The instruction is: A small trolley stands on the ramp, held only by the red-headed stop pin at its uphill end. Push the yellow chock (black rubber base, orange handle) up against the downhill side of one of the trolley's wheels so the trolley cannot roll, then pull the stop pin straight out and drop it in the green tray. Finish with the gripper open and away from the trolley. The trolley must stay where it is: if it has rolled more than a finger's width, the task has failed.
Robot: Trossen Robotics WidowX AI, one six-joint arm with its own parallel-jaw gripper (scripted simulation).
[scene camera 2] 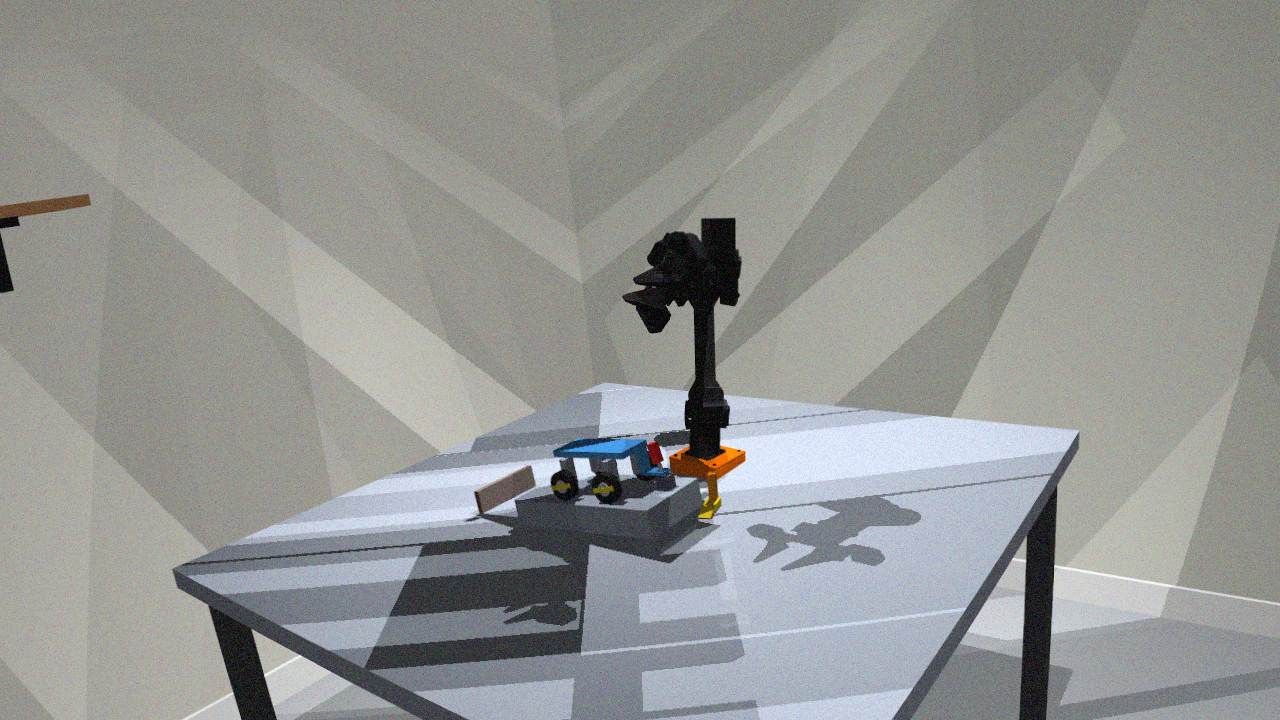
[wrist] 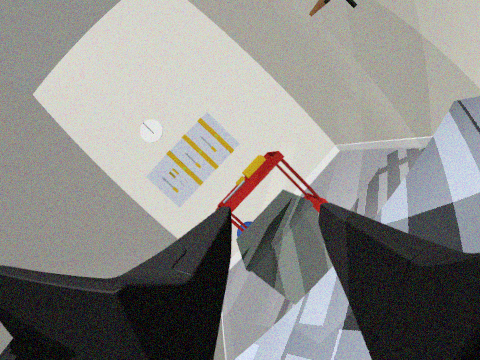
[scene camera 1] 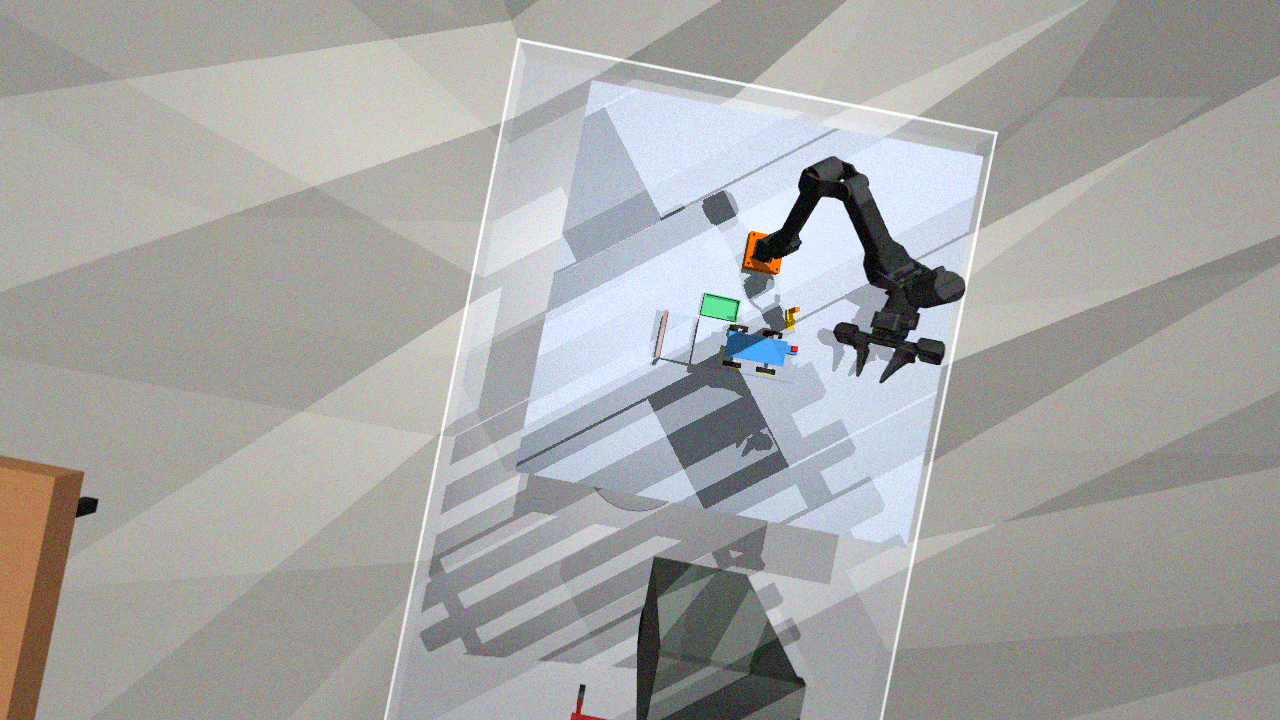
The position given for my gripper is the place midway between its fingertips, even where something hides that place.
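Observation:
I can see my gripper point(scene camera 2: 628, 289), and scene camera 1 shows my gripper point(scene camera 1: 868, 379) too, as does the wrist view, with my gripper point(wrist: 275, 215). There is a blue trolley point(scene camera 2: 602, 453) as well. Scene camera 1 also shows the blue trolley point(scene camera 1: 770, 351), while in the wrist view the blue trolley is out of frame.

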